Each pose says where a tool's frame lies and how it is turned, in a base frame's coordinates. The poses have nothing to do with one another.
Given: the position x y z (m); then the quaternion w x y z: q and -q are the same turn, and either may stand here.
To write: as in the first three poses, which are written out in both.
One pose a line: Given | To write
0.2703, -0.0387, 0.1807, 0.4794, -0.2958, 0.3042, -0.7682 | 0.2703, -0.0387, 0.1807, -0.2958, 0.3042, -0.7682, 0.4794
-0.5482, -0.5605, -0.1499, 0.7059, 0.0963, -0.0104, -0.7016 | -0.5482, -0.5605, -0.1499, 0.0963, -0.0104, -0.7016, 0.7059
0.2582, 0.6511, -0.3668, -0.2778, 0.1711, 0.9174, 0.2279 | 0.2582, 0.6511, -0.3668, -0.1711, -0.9174, -0.2279, 0.2778
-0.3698, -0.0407, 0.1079, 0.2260, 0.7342, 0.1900, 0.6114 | -0.3698, -0.0407, 0.1079, 0.7342, 0.1900, 0.6114, 0.2260
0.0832, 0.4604, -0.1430, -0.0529, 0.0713, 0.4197, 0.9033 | 0.0832, 0.4604, -0.1430, -0.0713, -0.4197, -0.9033, 0.0529
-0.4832, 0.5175, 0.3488, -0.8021, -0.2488, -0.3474, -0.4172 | -0.4832, 0.5175, 0.3488, 0.2488, 0.3474, 0.4172, 0.8021
